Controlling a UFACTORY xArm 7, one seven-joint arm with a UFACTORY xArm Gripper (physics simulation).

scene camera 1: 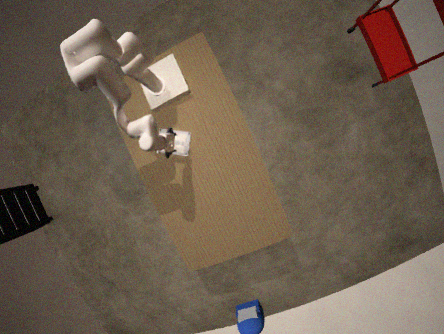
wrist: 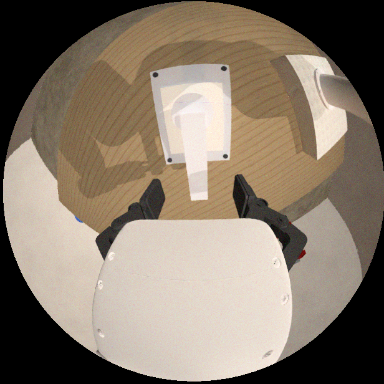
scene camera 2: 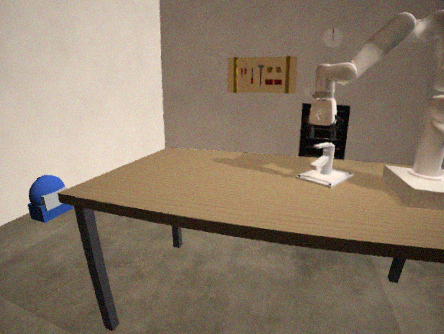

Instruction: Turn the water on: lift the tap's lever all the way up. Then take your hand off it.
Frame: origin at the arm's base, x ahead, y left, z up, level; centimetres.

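Seen in the pictures: gripper, between the fingertips: (scene camera 1: 174, 142) (scene camera 2: 321, 139); arm's base, origin of its link: (scene camera 1: 157, 86) (scene camera 2: 424, 175).
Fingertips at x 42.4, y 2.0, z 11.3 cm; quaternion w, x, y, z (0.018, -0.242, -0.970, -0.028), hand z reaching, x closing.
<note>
Offsets run from my fingertips to a thing's top centre. "spot": to the spot under its first point. Level surfaces: height alone.
The white tap {spot: dx -4.1, dy -4.5, dz -9.9 cm} (scene camera 2: 328, 161) stands upright on its white base plate {spot: dx -3.7, dy +4.4, dz -16.9 cm} (scene camera 1: 187, 136) (scene camera 2: 334, 180) (wrist: 226, 117), which has dark screws at its corners. The tap's lever {dx -1.0, dy -1.6, dz -2.0 cm} (scene camera 2: 325, 145) (wrist: 195, 155) sits on top of the body and looks near level, its tip slightly low in scene camera 2. The spout {dx -0.4, dy -0.7, dz -7.7 cm} (scene camera 2: 319, 164) sticks out below it on the same side. My gripper (scene camera 1: 170, 143) (scene camera 2: 322, 139) (wrist: 197, 186) is open and empty, pointing down just above the lever. In the wrist view the lever's free end shows between the two spread fingers, apart from both. Its exact height gap is hard to tell.
The tap's plate lies on the wooden table {dz -17.6 cm} (scene camera 1: 225, 185) (scene camera 2: 200, 195) (wrist: 120, 75), near the arm's white base block (scene camera 1: 177, 75) (scene camera 2: 410, 187) (wrist: 330, 125). On the floor beyond the table are a black rack, a red cart and a blue object (scene camera 1: 250, 322) (scene camera 2: 47, 192).
</note>
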